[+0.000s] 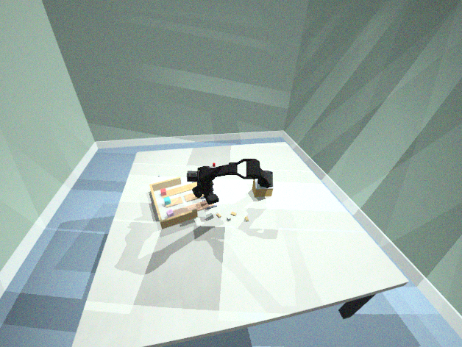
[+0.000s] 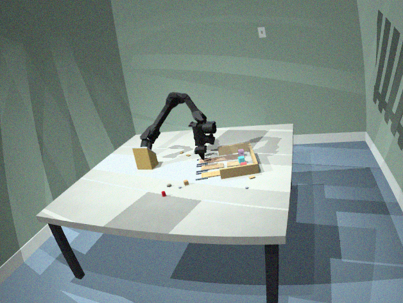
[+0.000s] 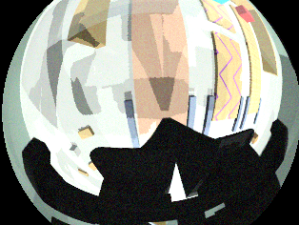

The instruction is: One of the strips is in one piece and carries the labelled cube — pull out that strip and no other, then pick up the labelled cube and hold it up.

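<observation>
The tan strip lies 100 mm ahead of my gripper tip, 30 mm to the left of it and 10 mm below it. Also, from my gripper tip: red peg: 390 mm to the right, 70 mm behind; purple cube marked h: 210 mm ahead, 70 mm to the left, 10 mm above.
</observation>
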